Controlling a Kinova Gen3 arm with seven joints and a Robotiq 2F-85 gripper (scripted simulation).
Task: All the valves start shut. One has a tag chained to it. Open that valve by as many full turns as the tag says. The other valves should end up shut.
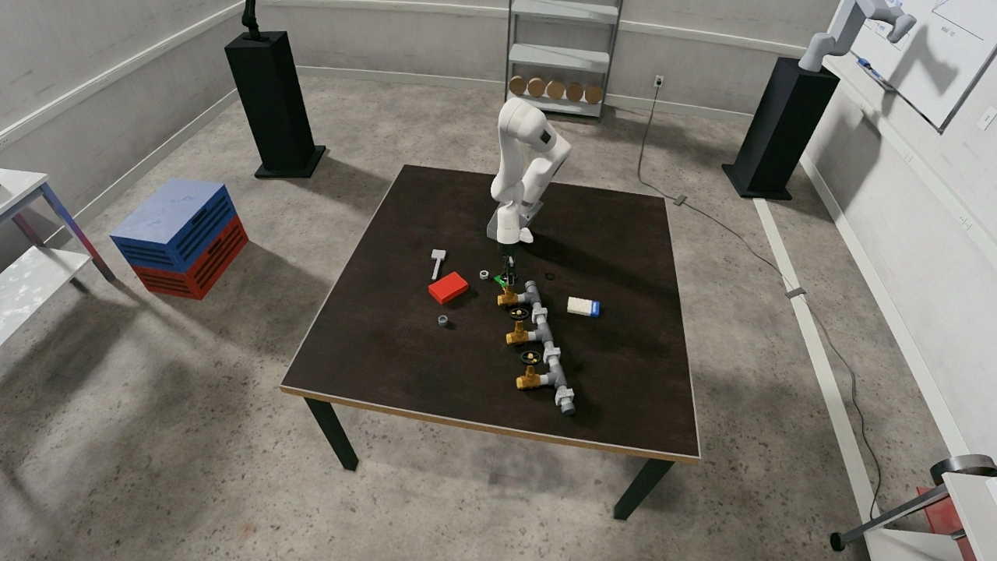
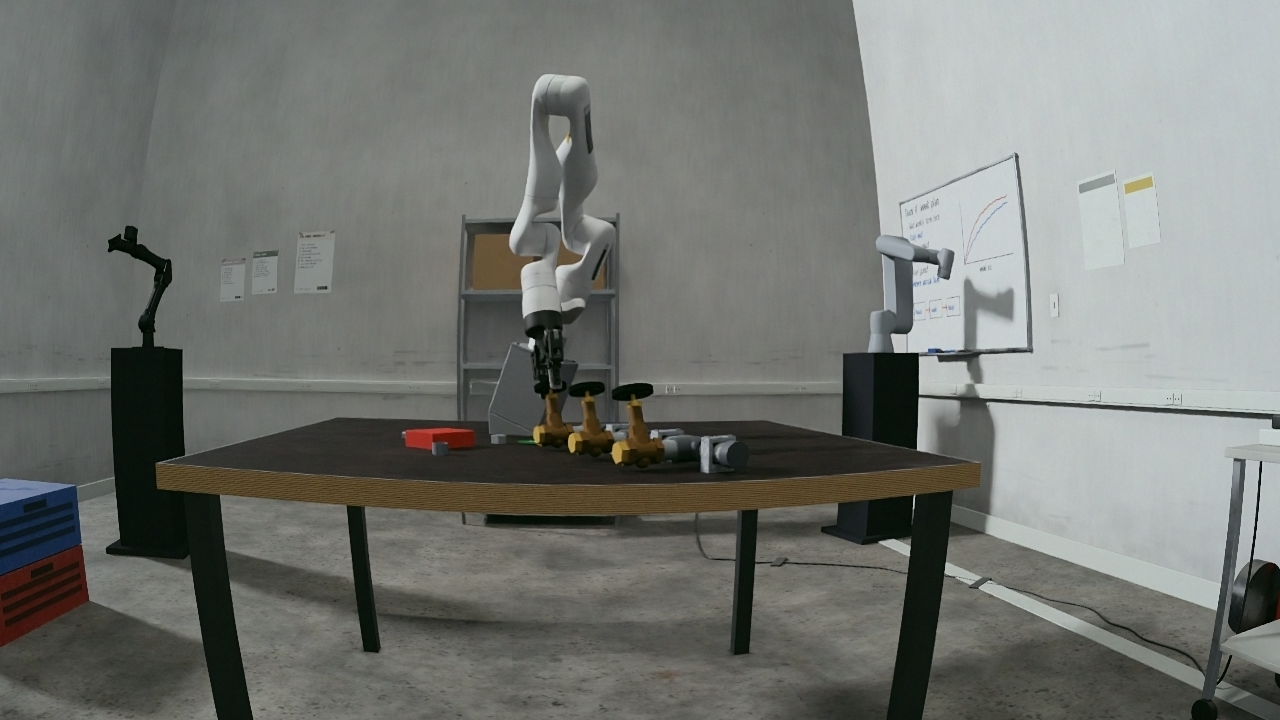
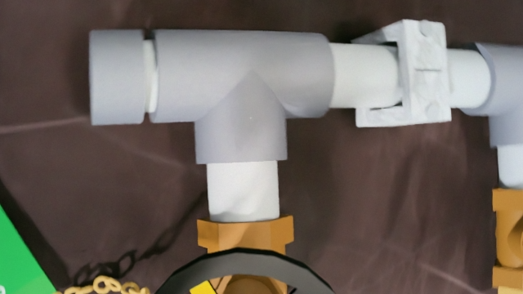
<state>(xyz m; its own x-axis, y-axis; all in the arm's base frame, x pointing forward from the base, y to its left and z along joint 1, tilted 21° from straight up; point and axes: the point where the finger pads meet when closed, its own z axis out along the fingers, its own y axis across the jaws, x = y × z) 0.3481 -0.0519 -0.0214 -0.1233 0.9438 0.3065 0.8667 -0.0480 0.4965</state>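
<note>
Now: hand 9 cm past the green tag, 2 cm to the left of it and 11 cm above it. Also, from my hand: white-and-blue box: 4 cm ahead, 27 cm to the left, 11 cm below; then red block: 3 cm behind, 22 cm to the right, 10 cm below; then small grey ring: 12 cm ahead, 22 cm to the right, 11 cm below.
</note>
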